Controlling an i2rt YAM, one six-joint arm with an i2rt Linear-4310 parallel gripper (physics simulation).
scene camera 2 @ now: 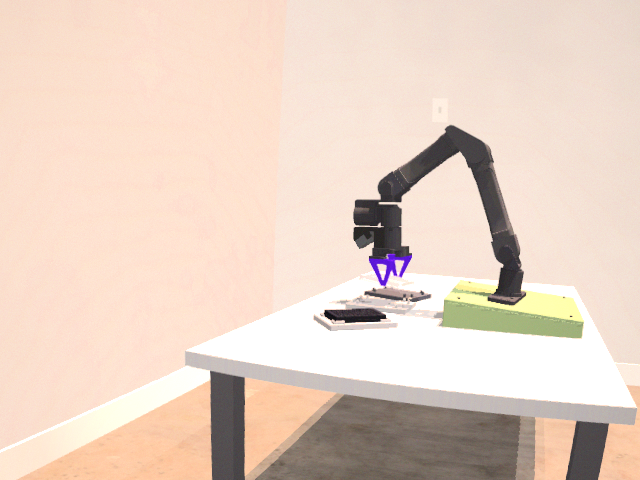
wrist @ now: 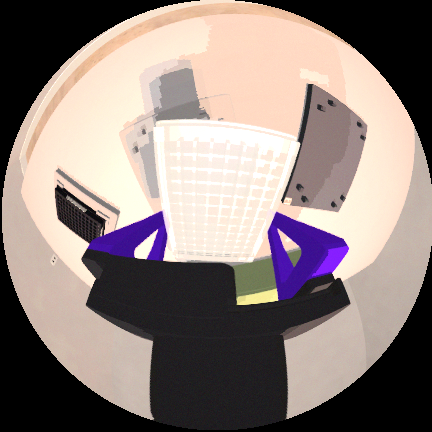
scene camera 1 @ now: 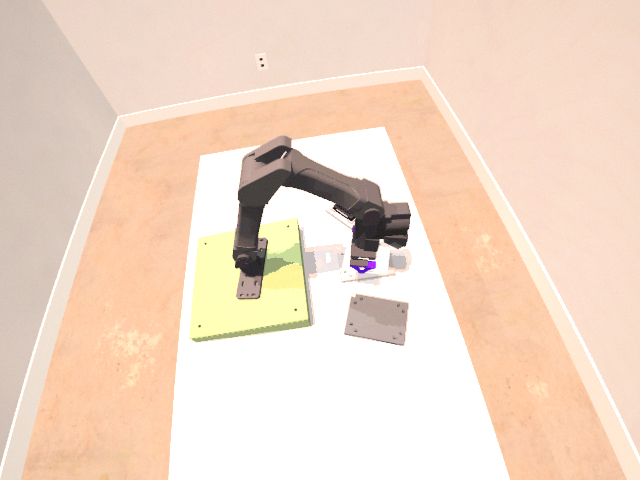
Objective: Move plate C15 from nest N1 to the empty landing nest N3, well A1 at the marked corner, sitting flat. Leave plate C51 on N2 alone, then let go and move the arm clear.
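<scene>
The white plate C15 (scene camera 2: 402,281) (wrist: 220,180) is gripped by its two sides between the purple fingers of my gripper (scene camera 1: 359,250) (scene camera 2: 391,280) (wrist: 217,214). It is held in the air, roughly above the pale pinned nest N3 (scene camera 1: 347,273) (scene camera 2: 356,305) (wrist: 139,160), which it partly hides in the wrist view. The marked corner and well A1 cannot be made out. The dark grey nest N1 (scene camera 1: 377,320) (scene camera 2: 398,293) (wrist: 332,150) is empty beside it. The black plate C51 (scene camera 1: 343,210) (scene camera 2: 355,314) (wrist: 77,215) sits on the light nest N2 (scene camera 2: 361,326) (wrist: 90,190) on the other side.
The nests stand on a white table (scene camera 1: 320,403) (scene camera 2: 289,346). The arm's base is fixed on a yellow-green block (scene camera 1: 248,315) (scene camera 2: 506,322). The arm reaches over from it and partly hides N2 and N3 in scene camera 1.
</scene>
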